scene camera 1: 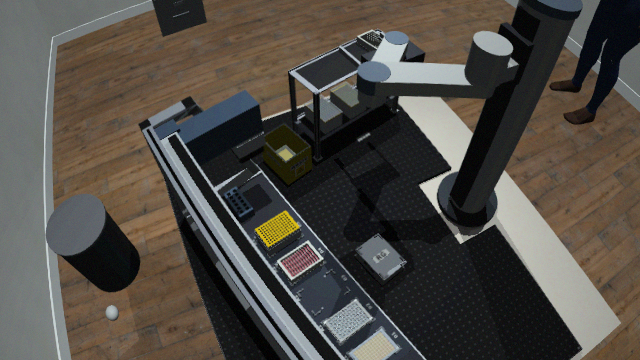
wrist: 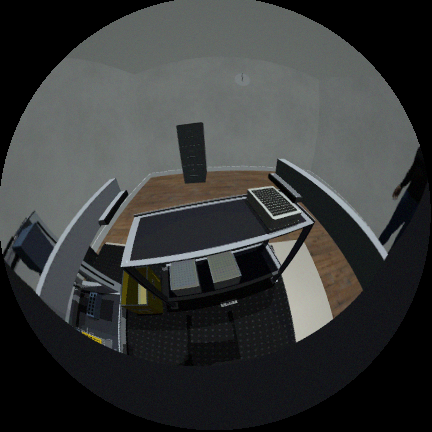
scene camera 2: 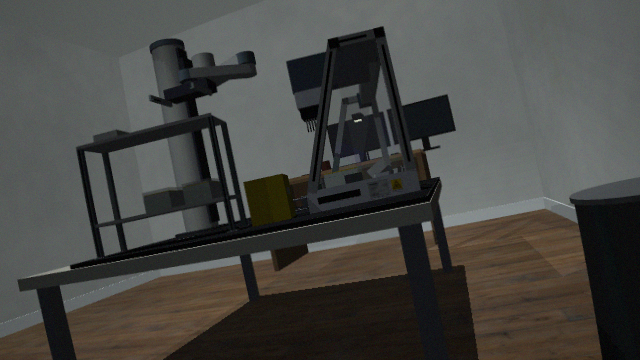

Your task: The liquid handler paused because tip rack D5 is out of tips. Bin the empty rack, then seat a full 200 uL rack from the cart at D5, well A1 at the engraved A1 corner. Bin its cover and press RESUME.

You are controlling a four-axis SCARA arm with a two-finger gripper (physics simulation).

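Frame: origin at the arm's base, x ahead, y left, z up, level; metres.
Seen in the pictures: gripper, fingertip midpoint: [scene camera 1: 360,41] [wrist: 194,171] [scene camera 2: 170,91]; arm's base, origin of the base link: [scene camera 1: 466,199].
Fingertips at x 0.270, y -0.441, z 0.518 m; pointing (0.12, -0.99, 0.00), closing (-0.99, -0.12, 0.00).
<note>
Pixels of each thing's top centre, then the offset from my fingertips to it. "spot": a spot on its surface instead.
- pale rack with dark wells, middle of its top: [wrist: 272,199] [scene camera 2: 114,134] [scene camera 1: 375,39] dx -0.152, dy -0.138, dz -0.123 m
- greyish rack, middle of its top: [scene camera 2: 201,181] [wrist: 181,269] [scene camera 1: 323,107] dx +0.102, dy -0.079, dz -0.334 m
- yellowish rack, middle of its top: [wrist: 221,261] [scene camera 2: 163,189] [scene camera 1: 348,93] dx -0.025, dy -0.109, dz -0.334 m
- yellow rack, middle of its top: [scene camera 1: 277,228] [scene camera 2: 340,170] [wrist: 90,343] dx +0.452, dy +0.304, dz -0.386 m
- yellow bin, middle of its top: [scene camera 2: 266,178] [scene camera 1: 285,142] [wrist: 133,285] dx +0.291, dy -0.010, dz -0.370 m
- pink plate, middle of its top: [scene camera 1: 299,259] dx +0.427, dy +0.426, dz -0.415 m
- white plate, middle of its top: [scene camera 1: 348,320] dx +0.378, dy +0.669, dz -0.433 m
- beige plate, middle of its top: [scene camera 1: 374,350] dx +0.354, dy +0.791, dz -0.433 m
- blue block, surface spot: [scene camera 1: 237,202] [wrist: 90,304] spot: dx +0.536, dy +0.135, dz -0.413 m
- grey RG box, middle of its top: [scene camera 1: 381,255] [scene camera 2: 295,197] dx +0.176, dy +0.513, dz -0.449 m
My gripper [scene camera 2: 179,96] [wrist: 194,171] is open and empty, high above the cart [scene camera 1: 317,125] [scene camera 2: 221,170] [wrist: 130,245]; the arm hides most of it in scene camera 1. A pale rack with dark wells [scene camera 1: 371,37] [scene camera 2: 110,135] [wrist: 275,204] is on the cart top, at the right end in the wrist view. On the lower shelf stand a greyish rack [scene camera 1: 327,112] [scene camera 2: 162,200] [wrist: 184,276] and a yellowish rack [scene camera 1: 347,95] [scene camera 2: 202,191] [wrist: 223,268]. A yellow rack [scene camera 1: 277,230] sits on the deck beyond the pink plate at D4. The yellow bin [scene camera 1: 295,167] [scene camera 2: 267,200] [wrist: 156,299] holds something pale [scene camera 1: 285,152]. RESUME is not discernible.
The pink plate [scene camera 1: 300,261], a white plate [scene camera 1: 348,321] and a beige plate [scene camera 1: 375,347] sit on the deck. A blue block [scene camera 1: 237,202] [wrist: 93,305] is at its far end. A grey RG box [scene camera 1: 381,256] stands beside the deck. The blue handler head [scene camera 1: 215,125] [scene camera 2: 305,75] is near the bin.
</note>
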